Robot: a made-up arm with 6 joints.
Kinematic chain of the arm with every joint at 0, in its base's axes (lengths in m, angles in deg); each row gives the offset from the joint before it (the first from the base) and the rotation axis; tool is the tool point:
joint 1: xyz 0 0 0.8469 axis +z
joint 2: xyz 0.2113 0 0 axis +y
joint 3: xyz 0 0 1.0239 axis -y
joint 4: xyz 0 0 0.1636 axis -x
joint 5: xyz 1.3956 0 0 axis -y
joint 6: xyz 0.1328 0 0 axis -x
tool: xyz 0 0 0
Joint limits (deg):
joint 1: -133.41..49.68
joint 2: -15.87..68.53
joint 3: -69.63..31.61
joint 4: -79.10..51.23
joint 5: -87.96..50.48
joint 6: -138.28..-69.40
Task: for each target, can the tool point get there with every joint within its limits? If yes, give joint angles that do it. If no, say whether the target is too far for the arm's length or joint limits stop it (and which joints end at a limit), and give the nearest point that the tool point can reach.
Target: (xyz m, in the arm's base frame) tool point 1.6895 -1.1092 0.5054
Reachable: yes | joints -31.31 45.35 -7.00 -58.06 38.23 -119.38
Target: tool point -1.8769 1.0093 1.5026
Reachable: no: joint limits stop it (at a limit: joint 1, joint 2, joint 4, joint 5) | nearest point -0.8809 -0.7806 1.1784 | short by 2.074 m
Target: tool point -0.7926 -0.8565 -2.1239
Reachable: no: too far | nearest point -0.7916 -0.8554 -0.3163 | short by 1.808 m
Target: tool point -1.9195 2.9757 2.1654
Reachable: no: too far | nearest point 0.7272 1.0583 2.2417 | short by 3.269 m
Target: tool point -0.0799 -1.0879 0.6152
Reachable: yes | joints -96.31 0.78 -59.70 -53.58 -22.05 -77.57
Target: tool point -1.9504 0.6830 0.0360
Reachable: no: joint limits stop it (at a limit: joint 1, joint 4, joint 5) | nearest point -0.6553 -0.5421 0.0360 | short by 1.783 m
